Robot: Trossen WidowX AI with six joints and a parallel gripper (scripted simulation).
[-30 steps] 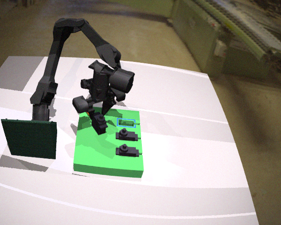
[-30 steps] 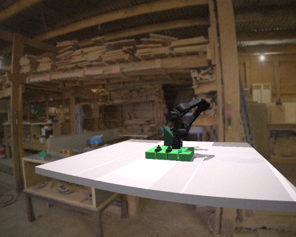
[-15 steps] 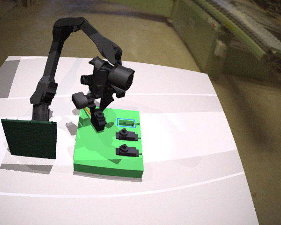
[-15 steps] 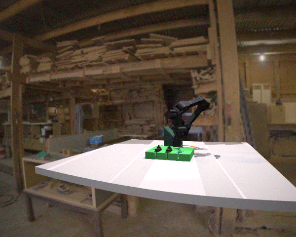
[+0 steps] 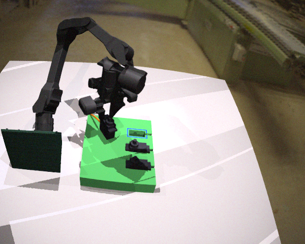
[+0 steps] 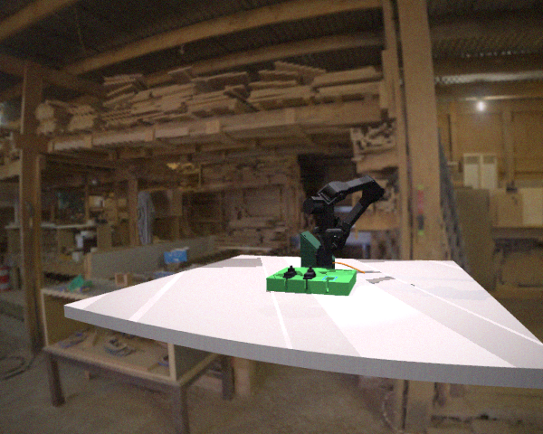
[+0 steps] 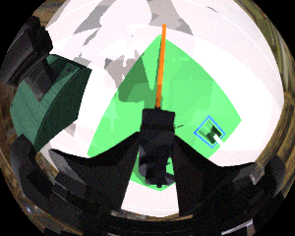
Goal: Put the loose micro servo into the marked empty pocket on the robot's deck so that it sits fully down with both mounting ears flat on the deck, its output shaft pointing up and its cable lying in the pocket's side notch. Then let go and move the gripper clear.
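My gripper tip is 10 cm above the green deck and 4 cm to the left of it.
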